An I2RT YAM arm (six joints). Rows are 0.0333 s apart.
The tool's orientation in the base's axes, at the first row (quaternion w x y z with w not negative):
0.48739 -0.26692 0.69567 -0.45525
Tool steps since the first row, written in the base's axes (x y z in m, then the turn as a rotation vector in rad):
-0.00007 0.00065 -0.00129 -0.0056 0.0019 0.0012
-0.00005 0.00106 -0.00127 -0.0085 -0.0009 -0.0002
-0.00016 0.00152 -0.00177 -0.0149 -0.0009 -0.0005
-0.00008 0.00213 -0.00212 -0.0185 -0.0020 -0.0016
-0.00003 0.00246 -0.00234 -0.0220 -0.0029 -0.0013
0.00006 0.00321 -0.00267 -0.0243 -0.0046 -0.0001
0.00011 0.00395 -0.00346 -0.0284 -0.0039 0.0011
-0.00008 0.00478 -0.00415 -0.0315 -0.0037 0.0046
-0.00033 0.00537 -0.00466 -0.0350 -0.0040 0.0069
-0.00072 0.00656 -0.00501 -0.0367 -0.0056 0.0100
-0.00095 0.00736 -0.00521 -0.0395 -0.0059 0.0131
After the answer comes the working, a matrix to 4 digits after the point.
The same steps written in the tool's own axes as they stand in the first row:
0.00006 0.00144 -0.00016 0.0001 -0.0006 -0.0060
-0.00029 0.00160 -0.00030 0.0041 -0.0008 -0.0075
-0.00041 0.00224 -0.00052 0.0066 -0.0010 -0.0133
-0.00078 0.00283 -0.00063 0.0094 -0.0008 -0.0161
-0.00098 0.00318 -0.00069 0.0113 -0.0017 -0.0190
-0.00148 0.00381 -0.00085 0.0131 -0.0037 -0.0207
-0.00176 0.00485 -0.00099 0.0136 -0.0048 -0.0248
-0.00206 0.00582 -0.00140 0.0131 -0.0080 -0.0281
-0.00222 0.00652 -0.00179 0.0136 -0.0105 -0.0315
-0.00289 0.00733 -0.00256 0.0142 -0.0141 -0.0328
-0.00337 0.00785 -0.00305 0.0142 -0.0172 -0.0356

The tool's axes in the first row as the columns of a matrix, in the base's axes (rounded; the answer above uses it unrounded):
-0.3824 0.0724 0.9212
-0.8151 0.4430 -0.3732
-0.4351 -0.8936 -0.1104

